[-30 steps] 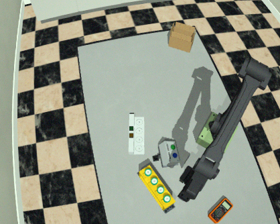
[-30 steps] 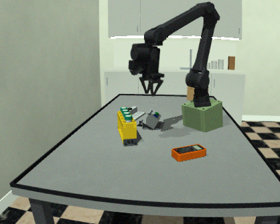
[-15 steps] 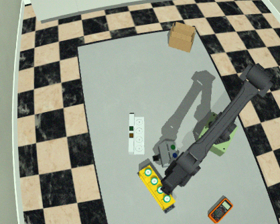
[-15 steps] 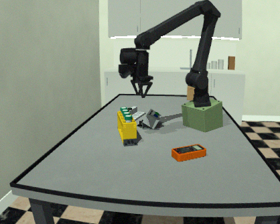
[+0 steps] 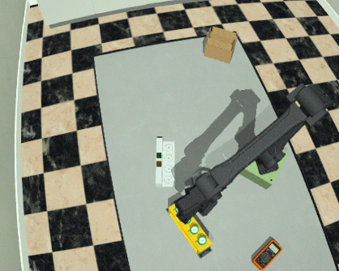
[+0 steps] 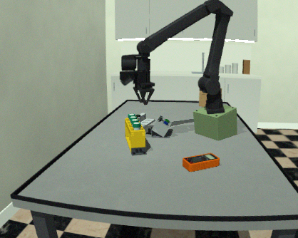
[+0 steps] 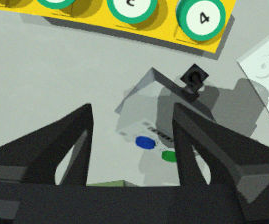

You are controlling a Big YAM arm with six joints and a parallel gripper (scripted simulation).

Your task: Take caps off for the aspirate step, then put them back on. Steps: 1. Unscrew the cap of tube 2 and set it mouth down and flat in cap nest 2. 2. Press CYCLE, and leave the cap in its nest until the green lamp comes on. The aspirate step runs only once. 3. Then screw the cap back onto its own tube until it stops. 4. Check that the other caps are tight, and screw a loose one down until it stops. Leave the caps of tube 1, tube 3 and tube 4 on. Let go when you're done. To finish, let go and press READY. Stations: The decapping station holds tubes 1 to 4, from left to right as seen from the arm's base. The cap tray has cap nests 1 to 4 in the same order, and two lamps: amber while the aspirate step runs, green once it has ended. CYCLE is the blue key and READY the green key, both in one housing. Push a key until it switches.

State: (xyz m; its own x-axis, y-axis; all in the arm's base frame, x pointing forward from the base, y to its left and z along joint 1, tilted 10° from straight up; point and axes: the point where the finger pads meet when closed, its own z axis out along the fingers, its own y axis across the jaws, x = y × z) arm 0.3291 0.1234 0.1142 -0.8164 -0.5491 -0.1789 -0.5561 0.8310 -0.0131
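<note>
My hand is 80 mm to the right of the cap, 70 mm above it and 30 mm short of it. Also, from my hand: grey key housing 130 mm below, 110 mm to the right, 80 mm behind; then green READY key 140 mm to the right, 120 mm below, 100 mm behind; then blue cycle key 120 mm below, 100 mm behind, 90 mm to the right.
</note>
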